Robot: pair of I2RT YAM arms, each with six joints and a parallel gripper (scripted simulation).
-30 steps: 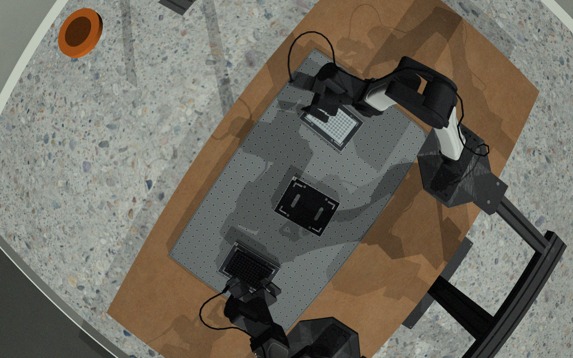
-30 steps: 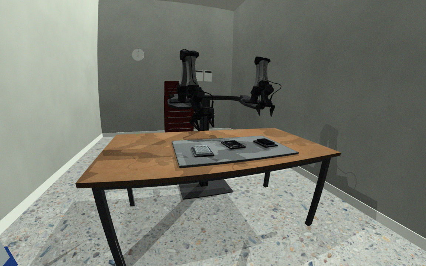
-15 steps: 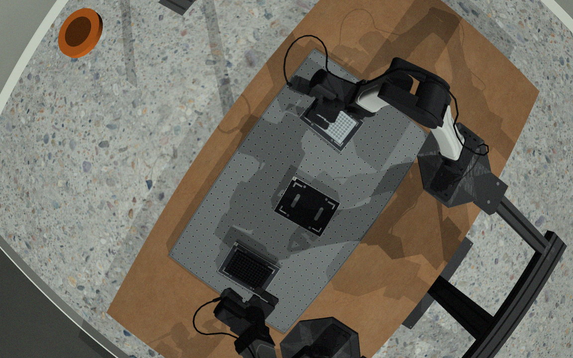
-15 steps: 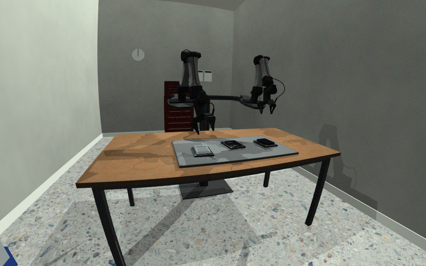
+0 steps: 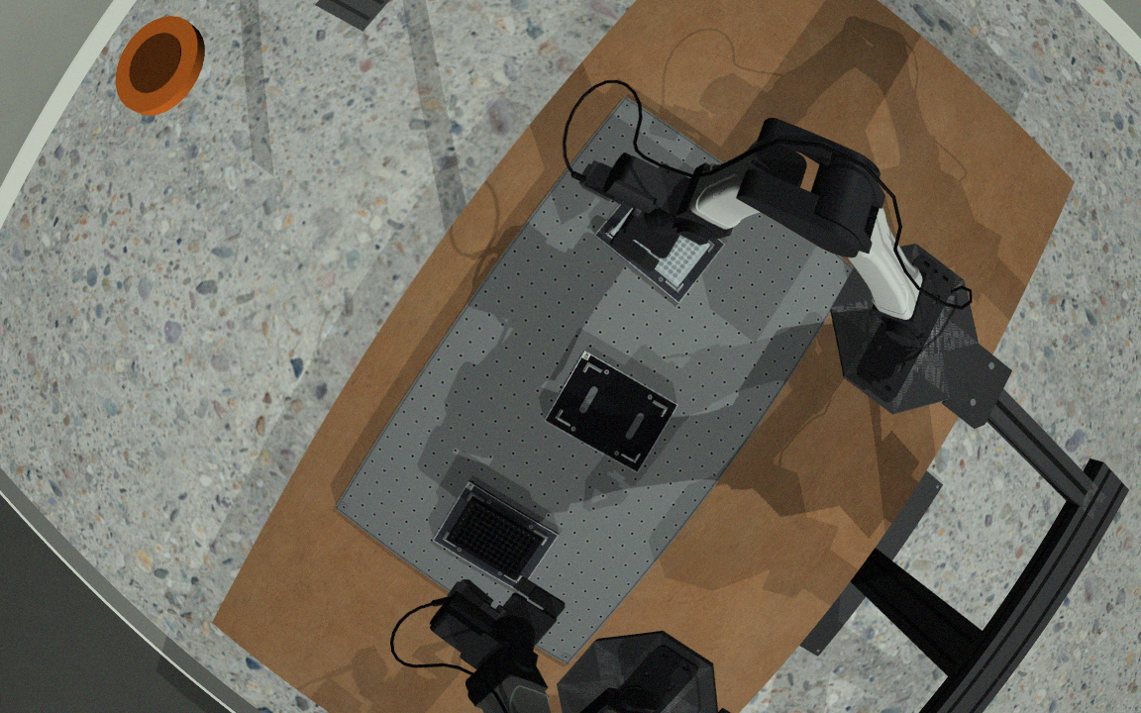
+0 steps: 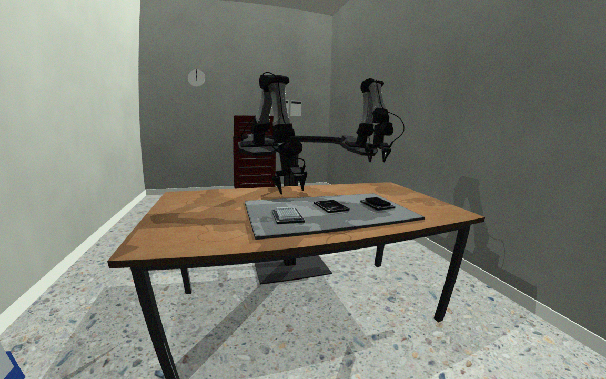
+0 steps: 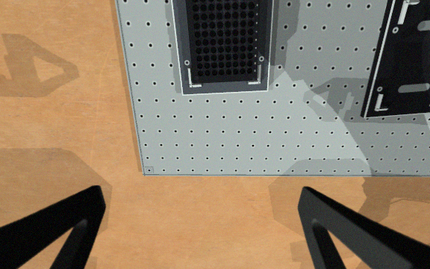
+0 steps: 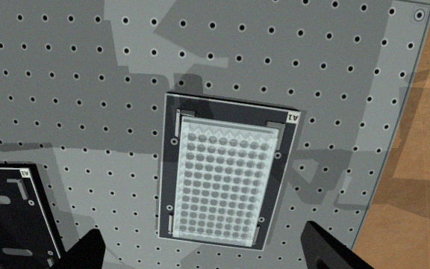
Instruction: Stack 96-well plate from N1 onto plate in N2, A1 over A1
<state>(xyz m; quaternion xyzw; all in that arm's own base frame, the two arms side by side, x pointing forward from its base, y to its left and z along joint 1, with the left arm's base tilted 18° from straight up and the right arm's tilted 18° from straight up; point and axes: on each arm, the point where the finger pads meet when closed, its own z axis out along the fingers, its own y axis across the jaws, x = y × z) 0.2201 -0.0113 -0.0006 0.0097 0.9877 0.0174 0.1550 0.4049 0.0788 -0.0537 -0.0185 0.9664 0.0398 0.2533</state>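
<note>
Right now the clear 96-well plate is 120 mm below my right hand, 40 mm behind it and 10 mm to the right of it. Also, from my right hand: A1 label: 120 mm below, 70 mm to the right, 30 mm ahead; black nest: 250 mm to the left, 130 mm below, 120 mm behind; black 96-well plate: 520 mm to the left, 110 mm below, 90 mm behind.
</note>
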